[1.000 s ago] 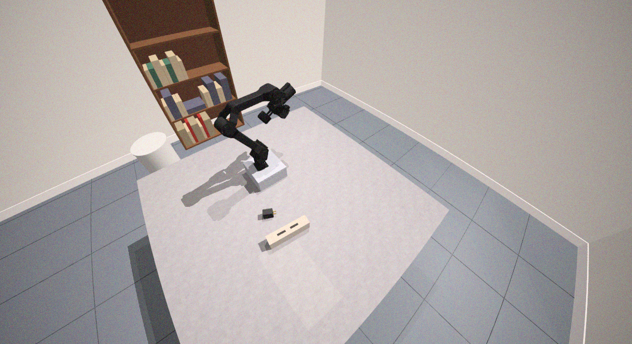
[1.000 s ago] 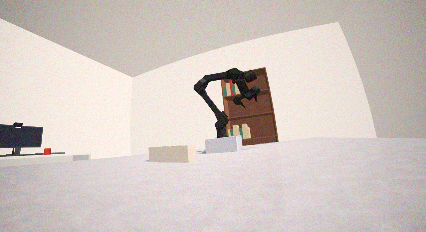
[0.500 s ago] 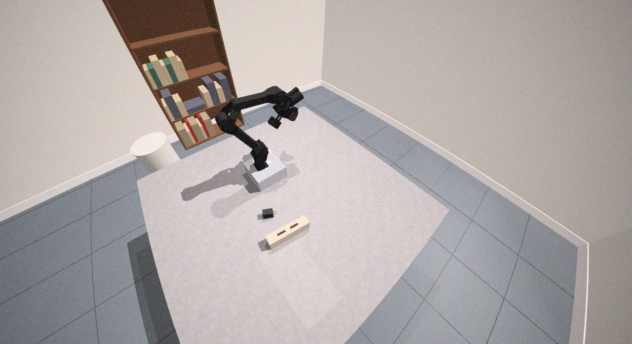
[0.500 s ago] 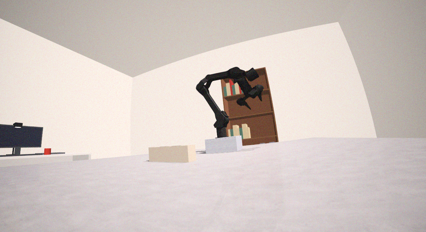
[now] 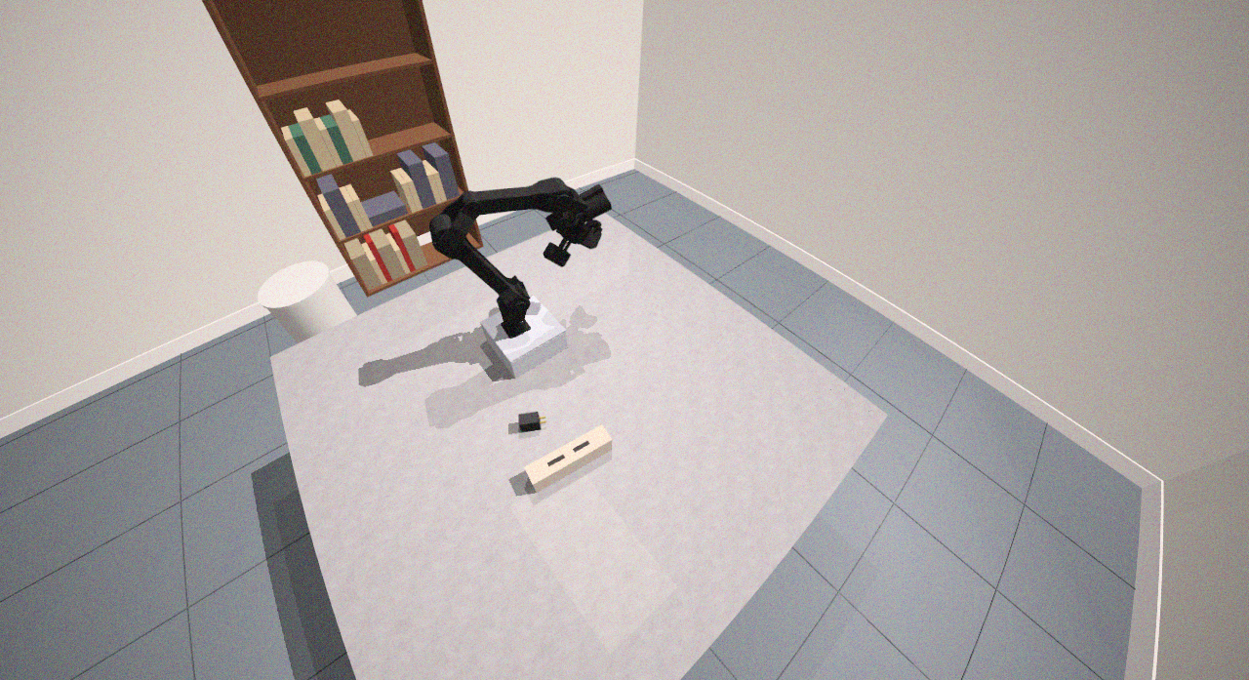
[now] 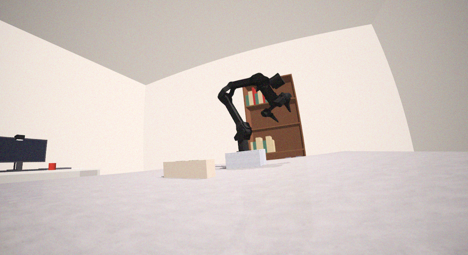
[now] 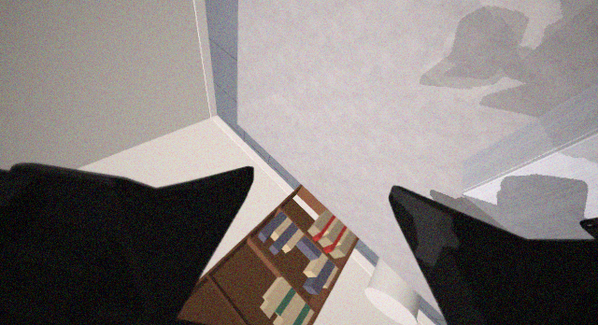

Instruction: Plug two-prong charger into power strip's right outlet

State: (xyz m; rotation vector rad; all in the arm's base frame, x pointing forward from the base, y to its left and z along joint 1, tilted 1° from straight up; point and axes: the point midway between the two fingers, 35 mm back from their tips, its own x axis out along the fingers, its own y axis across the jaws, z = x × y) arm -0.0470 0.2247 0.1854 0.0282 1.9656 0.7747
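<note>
Right now my gripper tip is 32 cm to the left of the two-prong charger, 32 cm short of it and 22 cm above it.
</note>
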